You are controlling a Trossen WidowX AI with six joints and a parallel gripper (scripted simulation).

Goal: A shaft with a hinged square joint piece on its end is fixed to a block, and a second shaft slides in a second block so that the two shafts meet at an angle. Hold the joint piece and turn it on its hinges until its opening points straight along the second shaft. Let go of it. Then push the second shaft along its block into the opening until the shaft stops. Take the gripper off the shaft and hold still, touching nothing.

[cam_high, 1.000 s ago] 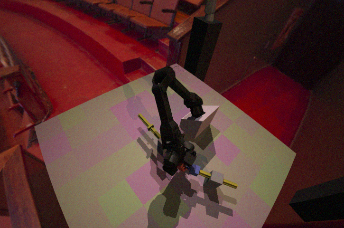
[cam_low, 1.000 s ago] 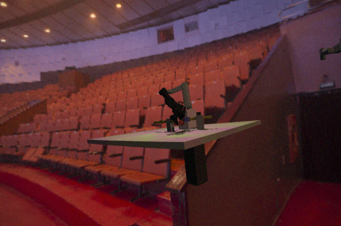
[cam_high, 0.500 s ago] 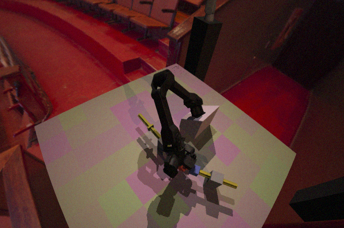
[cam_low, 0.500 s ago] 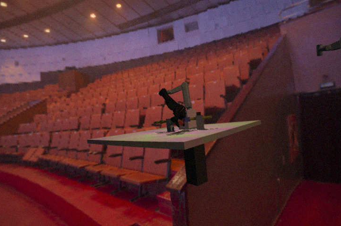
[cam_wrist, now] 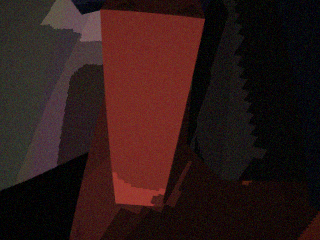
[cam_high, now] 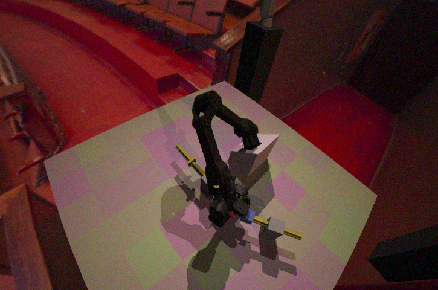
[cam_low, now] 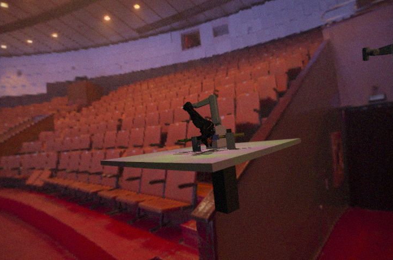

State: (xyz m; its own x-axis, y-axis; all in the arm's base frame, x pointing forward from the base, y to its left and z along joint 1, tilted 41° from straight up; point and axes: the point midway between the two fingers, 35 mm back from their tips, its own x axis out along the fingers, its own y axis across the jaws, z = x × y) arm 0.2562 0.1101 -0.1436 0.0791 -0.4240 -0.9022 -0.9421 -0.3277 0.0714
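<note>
Right now the red square joint piece is 50 mm above my gripper tip.
</note>
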